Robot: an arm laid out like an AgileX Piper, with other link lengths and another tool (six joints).
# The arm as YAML. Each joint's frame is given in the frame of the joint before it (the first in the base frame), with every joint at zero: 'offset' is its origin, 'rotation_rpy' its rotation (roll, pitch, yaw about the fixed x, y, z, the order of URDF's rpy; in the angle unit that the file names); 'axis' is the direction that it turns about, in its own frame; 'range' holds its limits. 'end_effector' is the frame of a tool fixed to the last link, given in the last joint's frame.
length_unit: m
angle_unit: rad
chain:
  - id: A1
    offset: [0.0, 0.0, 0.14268]
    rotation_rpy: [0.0, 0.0, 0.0]
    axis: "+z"
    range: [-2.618, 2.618]
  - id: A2
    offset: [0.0, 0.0, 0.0]
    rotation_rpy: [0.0, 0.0, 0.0]
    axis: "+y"
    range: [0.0, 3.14]
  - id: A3
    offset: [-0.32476, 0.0, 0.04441]
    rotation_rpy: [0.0, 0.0, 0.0]
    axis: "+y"
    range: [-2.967, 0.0]
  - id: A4
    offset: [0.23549, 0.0, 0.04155]
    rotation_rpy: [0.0, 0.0, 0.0]
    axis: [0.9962, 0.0, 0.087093]
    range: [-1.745, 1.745]
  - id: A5
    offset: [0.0, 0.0, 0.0]
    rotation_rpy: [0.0, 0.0, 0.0]
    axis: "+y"
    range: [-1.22, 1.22]
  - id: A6
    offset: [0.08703, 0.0, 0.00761]
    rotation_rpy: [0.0, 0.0, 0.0]
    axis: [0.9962, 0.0, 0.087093]
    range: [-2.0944, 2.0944]
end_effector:
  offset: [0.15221, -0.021, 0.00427]
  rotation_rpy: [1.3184, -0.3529, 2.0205]
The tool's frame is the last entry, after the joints.
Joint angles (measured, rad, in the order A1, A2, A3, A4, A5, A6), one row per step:
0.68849 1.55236 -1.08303 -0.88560 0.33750 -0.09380
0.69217 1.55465 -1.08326 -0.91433 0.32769 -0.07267
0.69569 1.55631 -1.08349 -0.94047 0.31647 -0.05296
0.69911 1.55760 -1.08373 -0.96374 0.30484 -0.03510
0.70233 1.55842 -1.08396 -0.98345 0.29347 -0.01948
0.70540 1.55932 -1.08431 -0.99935 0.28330 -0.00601
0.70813 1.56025 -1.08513 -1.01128 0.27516 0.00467
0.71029 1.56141 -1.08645 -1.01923 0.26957 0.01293
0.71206 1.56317 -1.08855 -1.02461 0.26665 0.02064
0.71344 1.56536 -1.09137 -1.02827 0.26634 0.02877
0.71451 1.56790 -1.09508 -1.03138 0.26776 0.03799
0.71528 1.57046 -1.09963 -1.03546 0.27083 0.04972
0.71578 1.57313 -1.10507 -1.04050 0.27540 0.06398
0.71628 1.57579 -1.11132 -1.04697 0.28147 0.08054
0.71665 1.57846 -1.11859 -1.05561 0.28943 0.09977
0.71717 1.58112 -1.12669 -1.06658 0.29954 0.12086
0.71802 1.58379 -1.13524 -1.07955 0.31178 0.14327
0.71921 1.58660 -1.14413 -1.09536 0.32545 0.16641
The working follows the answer.
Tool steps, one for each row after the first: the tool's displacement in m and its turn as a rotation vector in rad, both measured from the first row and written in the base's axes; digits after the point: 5 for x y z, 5 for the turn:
0.00057 0.00326 0.00182 0.00073 -0.01164 0.01010
0.00086 0.00683 0.00384 0.00353 -0.02272 0.02126
0.00087 0.01054 0.00582 0.00744 -0.03272 0.03285
0.00064 0.01416 0.00771 0.01226 -0.04130 0.04414
0.00026 0.01755 0.00923 0.01739 -0.04784 0.05421
-0.00010 0.02047 0.01049 0.02218 -0.05272 0.06240
-0.00029 0.02273 0.01140 0.02652 -0.05570 0.06779
-0.00021 0.02438 0.01196 0.03074 -0.05695 0.07000
0.00016 0.02542 0.01229 0.03513 -0.05678 0.06889
0.00081 0.02607 0.01264 0.04006 -0.05602 0.06534
0.00176 0.02629 0.01324 0.04581 -0.05532 0.05929
0.00301 0.02614 0.01408 0.05251 -0.05470 0.05087
0.00446 0.02571 0.01524 0.05970 -0.05459 0.04066
0.00623 0.02488 0.01682 0.06710 -0.05546 0.02831
0.00823 0.02368 0.01879 0.07379 -0.05759 0.01435
0.01035 0.02216 0.02098 0.07941 -0.06080 -0.00092
0.01260 0.02048 0.02345 0.08325 -0.06581 -0.01632

Tool pose at each row, in the base's axes (x y z in m, rotation vector in rad; rounded; the steps above come from the unrounded poses):
0.40672 0.23073 0.28060 0.43381 2.52538 0.86937
0.40730 0.23399 0.28243 0.41539 2.51881 0.87412
0.40758 0.23756 0.28444 0.39669 2.51240 0.88188
0.40760 0.24127 0.28642 0.37839 2.50668 0.89116
0.40736 0.24489 0.28832 0.36153 2.50171 0.90144
0.40699 0.24828 0.28983 0.34732 2.49792 0.91164
0.40663 0.25121 0.29110 0.33620 2.49497 0.92071
0.40643 0.25346 0.29200 0.32936 2.49281 0.92819
0.40651 0.25512 0.29256 0.32729 2.49104 0.93440
0.40688 0.25616 0.29289 0.33010 2.48925 0.93965
0.40754 0.25681 0.29324 0.33639 2.48686 0.94472
0.40849 0.25703 0.29384 0.34597 2.48314 0.94993
0.40973 0.25688 0.29469 0.35870 2.47804 0.95546
0.41118 0.25645 0.29584 0.37351 2.47153 0.96093
0.41295 0.25561 0.29743 0.39044 2.46311 0.96582
0.41495 0.25441 0.29939 0.40839 2.45303 0.96911
0.41707 0.25289 0.30158 0.42696 2.44174 0.97046
0.41932 0.25122 0.30405 0.44408 2.42932 0.96940

